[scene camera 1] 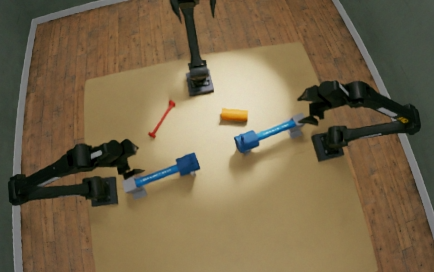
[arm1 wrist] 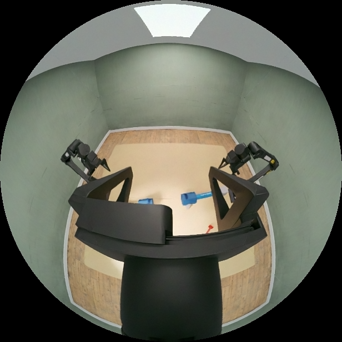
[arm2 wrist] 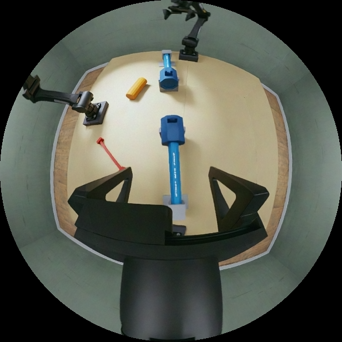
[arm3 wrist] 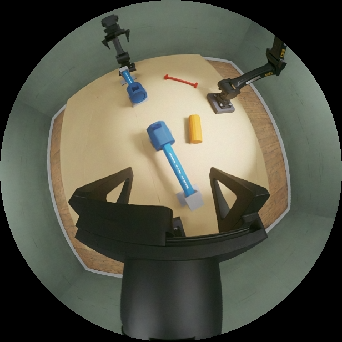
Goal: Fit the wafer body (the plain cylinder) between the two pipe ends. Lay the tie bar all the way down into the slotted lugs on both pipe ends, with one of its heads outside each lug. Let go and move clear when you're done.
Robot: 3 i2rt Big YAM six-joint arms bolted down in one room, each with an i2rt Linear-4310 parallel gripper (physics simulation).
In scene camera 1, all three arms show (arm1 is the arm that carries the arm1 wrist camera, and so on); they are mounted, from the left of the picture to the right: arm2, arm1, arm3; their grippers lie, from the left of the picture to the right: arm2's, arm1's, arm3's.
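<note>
The orange wafer body point(arm2 wrist: 136, 88) point(arm3 wrist: 195, 129) point(scene camera 1: 234, 115) lies on its side on the mat. The red tie bar point(arm1 wrist: 210, 229) point(arm2 wrist: 111, 154) point(arm3 wrist: 181, 80) point(scene camera 1: 162, 119) lies flat with a head at each end. The arm2-side blue pipe end point(arm1 wrist: 188, 199) point(arm2 wrist: 172, 131) point(arm3 wrist: 136, 93) point(scene camera 1: 188, 164) faces the arm3-side blue pipe end point(arm1 wrist: 145, 201) point(arm2 wrist: 169, 80) point(arm3 wrist: 160, 135) point(scene camera 1: 246, 141) across a gap. Arm1's gripper point(arm1 wrist: 170, 171) is open, high up. Arm2's gripper point(arm2 wrist: 170, 171) point(scene camera 1: 139, 161) and arm3's gripper point(arm3 wrist: 171, 171) point(scene camera 1: 306, 110) are open above their pipes' outer ends. The wafer body does not show in the arm1 wrist view.
Grey supports point(scene camera 1: 134, 185) point(scene camera 1: 297, 122) hold the pipes' outer ends. Arm1's base point(arm2 wrist: 95, 113) point(arm3 wrist: 221, 103) point(scene camera 1: 200, 85) stands behind the wafer body and tie bar. Arm2's base point(scene camera 1: 104, 191) and arm3's base point(scene camera 1: 328, 146) stand at the mat's sides.
</note>
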